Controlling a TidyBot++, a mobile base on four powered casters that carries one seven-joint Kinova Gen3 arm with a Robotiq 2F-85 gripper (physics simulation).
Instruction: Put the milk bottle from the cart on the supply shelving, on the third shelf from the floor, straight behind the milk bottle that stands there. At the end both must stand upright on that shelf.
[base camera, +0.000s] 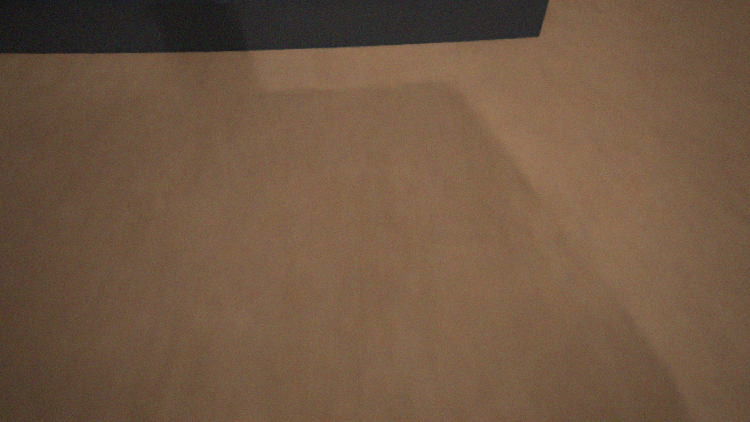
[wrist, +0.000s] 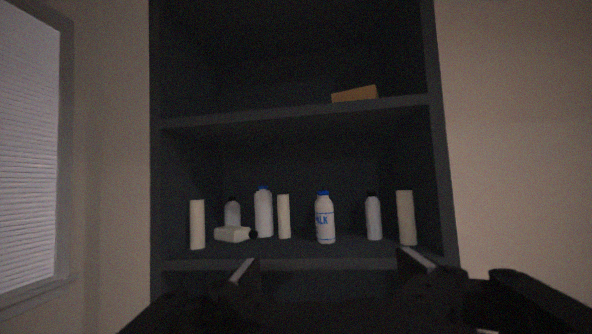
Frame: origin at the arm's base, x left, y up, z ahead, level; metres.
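Seen in the pictures: gripper, fingertip midpoint: (wrist: 327, 268).
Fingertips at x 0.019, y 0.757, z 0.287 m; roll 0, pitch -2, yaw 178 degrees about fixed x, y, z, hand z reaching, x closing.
Offsets run from my fingertips to a thing's top centre. "*": to the spot under its first point.
A white milk bottle @[dy +0.025, dx -0.003, dz +0.727 m] (wrist: 325, 220) with a blue cap and blue MILK lettering stands upright on a shelf (wrist: 200, 264) of the dark supply shelving (wrist: 443, 150) (base camera: 367, 25), right of the middle in the wrist view. Whether a second milk bottle stands straight behind it cannot be made out, since the front one covers that place. My gripper (wrist: 327, 268) is open and empty, in front of the shelving and some distance back from the bottle, which shows between and beyond its fingertips. The cart does not show in these views.
On the same shelf stand a cream cylinder @[dy +0.016, dx +0.477, dz +0.690 m] (wrist: 197, 224) at left, a white blue-capped bottle @[dy +0.058, dx +0.266, dz +0.868 m] (wrist: 263, 212), another cylinder @[dy +0.016, dx +0.169, dz +0.822 m] (wrist: 283, 216), a black-capped bottle @[dy +0.013, dx -0.186, dz +0.767 m] (wrist: 373, 217) and a cylinder @[dy +0.016, dx -0.276, dz +0.682 m] (wrist: 406, 217) at right. A cream bottle @[* dy -0.123, dx +0.360, dz +0.738 m] (wrist: 232, 233) lies down. A brown box @[dy +0.395, dx -0.171, dz +0.818 m] (wrist: 356, 94) is one shelf up.
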